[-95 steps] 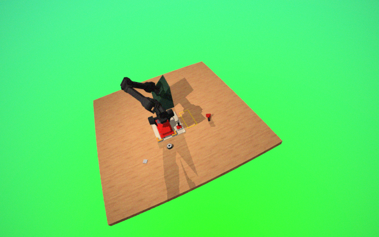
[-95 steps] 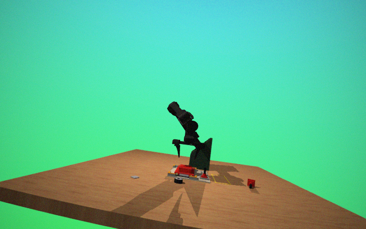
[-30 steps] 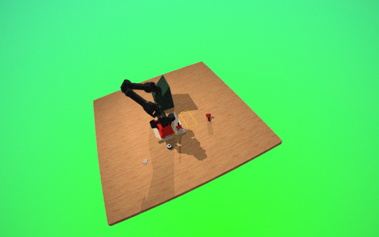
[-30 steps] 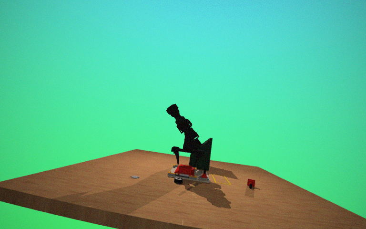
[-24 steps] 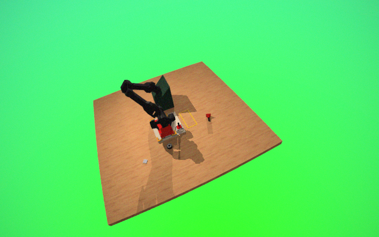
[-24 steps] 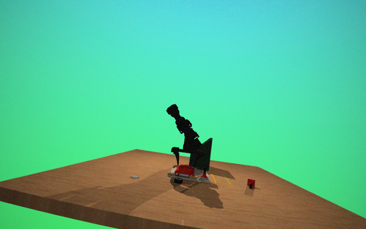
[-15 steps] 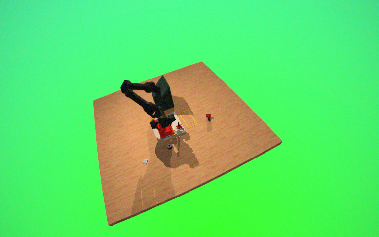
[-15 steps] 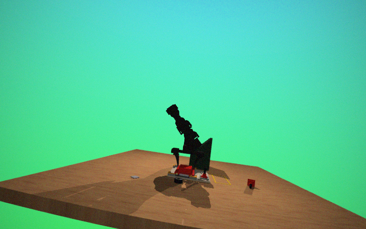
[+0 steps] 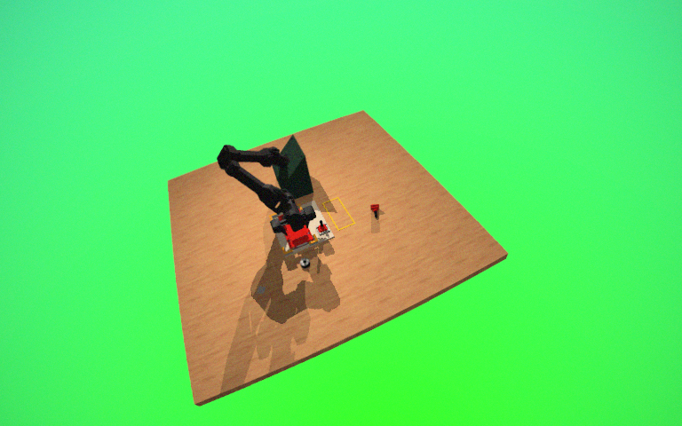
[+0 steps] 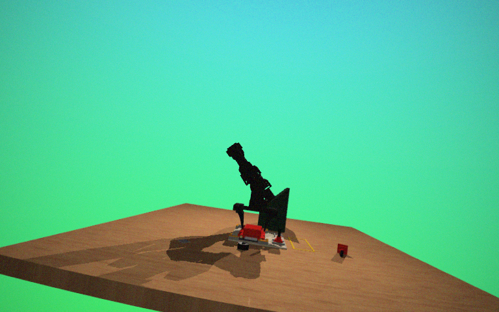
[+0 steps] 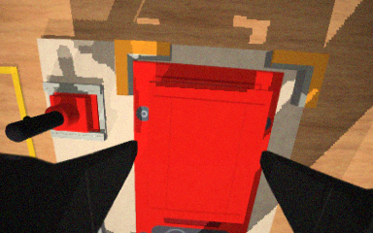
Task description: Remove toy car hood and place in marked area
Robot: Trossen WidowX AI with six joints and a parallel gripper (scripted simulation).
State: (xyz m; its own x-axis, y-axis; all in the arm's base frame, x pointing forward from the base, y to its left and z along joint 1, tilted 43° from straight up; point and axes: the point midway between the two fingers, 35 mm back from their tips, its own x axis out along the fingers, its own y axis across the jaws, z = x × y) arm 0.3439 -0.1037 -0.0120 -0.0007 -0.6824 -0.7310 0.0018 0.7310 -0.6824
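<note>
My gripper tip is right at the red hood. Also, from my gripper tip: small grey tile 22 cm to the right, 19 cm ahead, 4 cm below; black wheel 15 cm ahead, 3 cm below, 2 cm to the right.
</note>
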